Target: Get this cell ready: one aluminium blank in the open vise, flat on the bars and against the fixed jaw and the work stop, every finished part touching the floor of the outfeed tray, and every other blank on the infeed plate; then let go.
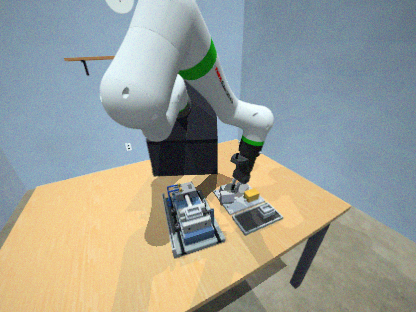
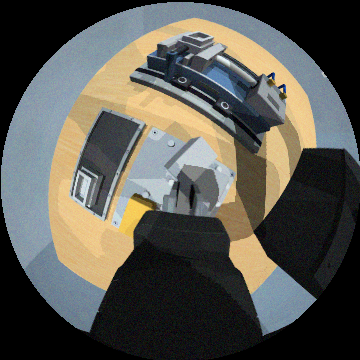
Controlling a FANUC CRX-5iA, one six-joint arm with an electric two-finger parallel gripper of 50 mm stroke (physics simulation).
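Places are measured from the arm's base along level axes (x ahead, y left, z up), in metres.
Pixels of known places: gripper, fingertip midpoint: [image 1: 233,191] [image 2: 183,189].
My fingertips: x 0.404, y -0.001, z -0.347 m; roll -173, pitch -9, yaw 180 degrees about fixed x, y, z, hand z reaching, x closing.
Ahead of a thing's pixels: the offset from my fingertips to its top centre. "spot": to the spot under its first point.
My gripper [image 1: 235,187] [image 2: 183,189] is low over the infeed plate @[0.010 m ahead, 0.026 m left, 0.034 m down] [image 1: 238,205] [image 2: 154,146], its fingers close together, shut on an aluminium blank that is mostly hidden by fingers and shadow. A grey blank @[0.003 m back, 0.041 m right, 0.017 m up] [image 1: 226,197] [image 2: 188,154] shows on the vise side of the fingers; whether it is the one between them is hard to tell. A finished part @[0.019 m ahead, 0.252 m right, 0.073 m up] [image 1: 193,212] [image 2: 198,38] with a raised rectangular rim sits at the jaws of the vise @[0.043 m back, 0.229 m right, 0.057 m up] [image 1: 199,235] [image 2: 212,80]. Another finished part @[0.166 m ahead, 0.019 m left, 0.001 m down] [image 1: 266,210] [image 2: 85,187] is in the outfeed tray [image 1: 245,221] [image 2: 107,150], near one end.
A yellow block @[0.065 m ahead, 0.054 m left, 0.002 m up] [image 1: 251,195] [image 2: 131,212] stands on the infeed plate beside my gripper. Small round pins rise from the plate. Blue fittings @[spot: 0.131 m back, 0.240 m right, 0.067 m up] [image 1: 173,189] [image 2: 283,89] stick up at the vise's far end. The tray lies close alongside the plate. A dark cabinet [image 1: 185,157] stands behind the table.
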